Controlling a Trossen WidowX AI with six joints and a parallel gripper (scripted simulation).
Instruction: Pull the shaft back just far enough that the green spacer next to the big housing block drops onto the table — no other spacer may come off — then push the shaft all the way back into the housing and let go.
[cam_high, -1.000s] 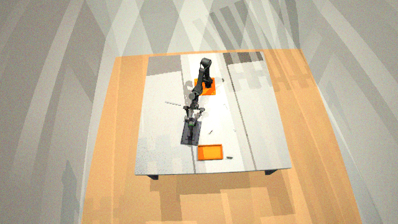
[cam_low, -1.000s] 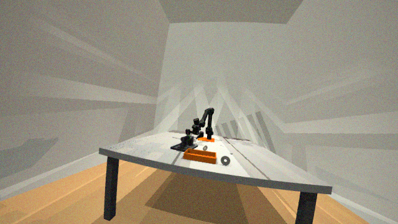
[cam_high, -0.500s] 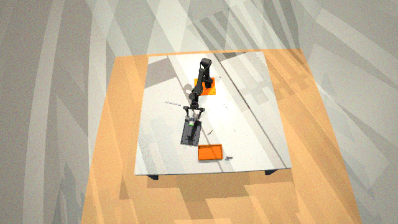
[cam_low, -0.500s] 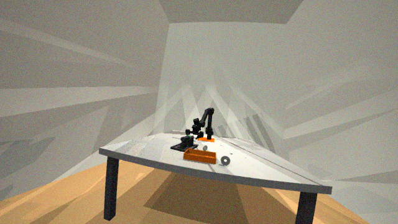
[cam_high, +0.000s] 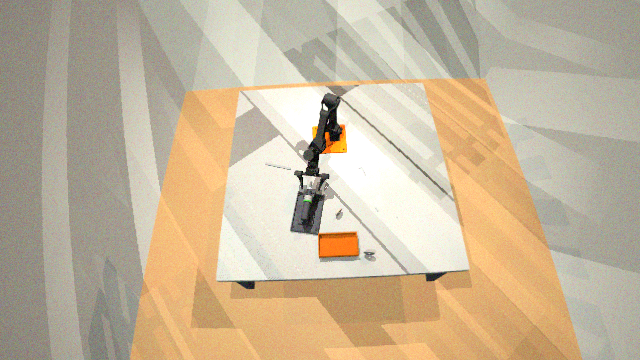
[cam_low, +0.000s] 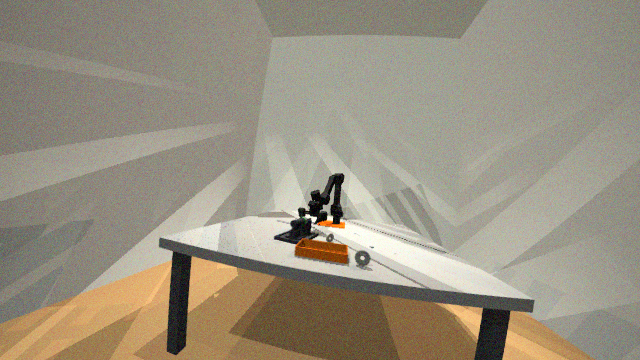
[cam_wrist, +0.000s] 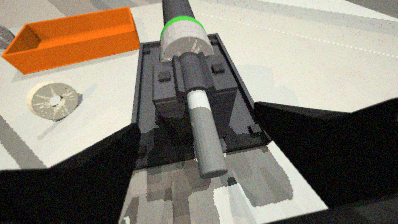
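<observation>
My gripper tip is now 30 mm short of the grey shaft, 10 mm to the left of it and 20 mm below it. Round my gripper tip: grey spacer (50 mm ahead, 10 mm to the right, 20 mm above); green spacer (80 mm ahead, 20 mm to the right, 20 mm above); baseplate (110 mm ahead, 20 mm to the right, 10 mm below).
</observation>
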